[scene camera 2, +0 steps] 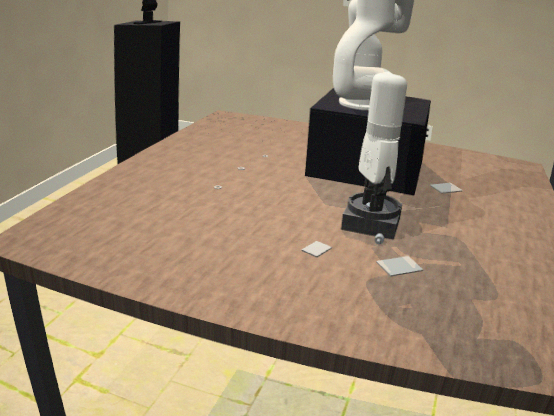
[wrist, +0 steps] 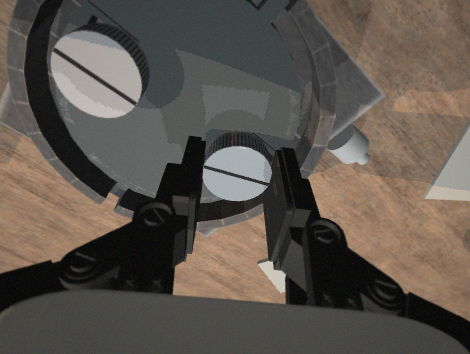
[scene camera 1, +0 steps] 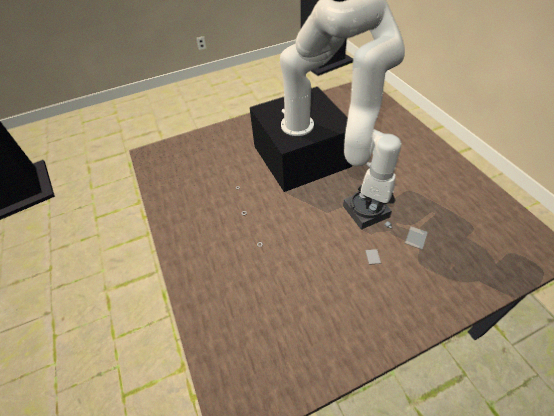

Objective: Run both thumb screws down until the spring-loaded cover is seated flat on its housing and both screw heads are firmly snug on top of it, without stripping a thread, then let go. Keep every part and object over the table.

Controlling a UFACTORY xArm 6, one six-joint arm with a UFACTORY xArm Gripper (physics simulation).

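Places are measured from the arm's base along level axes (x ahead, y left, z up), in millimetres.
Where they show: gripper, fingertip midpoint: (scene camera 2: 372, 207) (wrist: 236, 169) (scene camera 1: 373, 208); arm's base, link origin: (scene camera 2: 360, 104) (scene camera 1: 297, 125).
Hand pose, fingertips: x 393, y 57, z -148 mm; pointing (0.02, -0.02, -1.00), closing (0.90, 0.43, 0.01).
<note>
Each offset is from my fingertips to the top centre of the thing.
The square dark housing {dy +6, dx -32, dz +0 mm} (scene camera 1: 362, 219) (scene camera 2: 368, 225) (wrist: 352, 82) stands on the table with a round rim on top. The grey cover {dy +6, dx -32, dz -6 mm} (wrist: 225, 80) lies inside the rim; whether it is flat on the housing cannot be told. One thumb screw {dy +1, dx -1, dz +6 mm} (wrist: 237, 175), pale with a slotted top and ribbed side, is near the rim. My gripper (scene camera 1: 369, 204) (scene camera 2: 374, 205) (wrist: 236, 169) points down and is shut on this screw, one finger on each side. The other thumb screw {dy +10, dx -64, dz +6 mm} (wrist: 95, 75) stands across the cover, apart from the fingers, and looks larger in the wrist view. Both shanks are hidden.
A small grey cylindrical part {dy +24, dx +69, dz -36 mm} (scene camera 1: 388, 225) (scene camera 2: 379, 239) (wrist: 350, 144) lies beside the housing. A larger flat plate {dy +70, dx +158, dz -53 mm} (scene camera 1: 416, 237) (scene camera 2: 400, 265) and a smaller plate {dy -108, dx +131, dz -53 mm} (scene camera 1: 373, 256) (scene camera 2: 316, 248) lie nearby. Several small rings lie farther off. The black base block (scene camera 1: 317, 167) (scene camera 2: 355, 147) stands behind.
</note>
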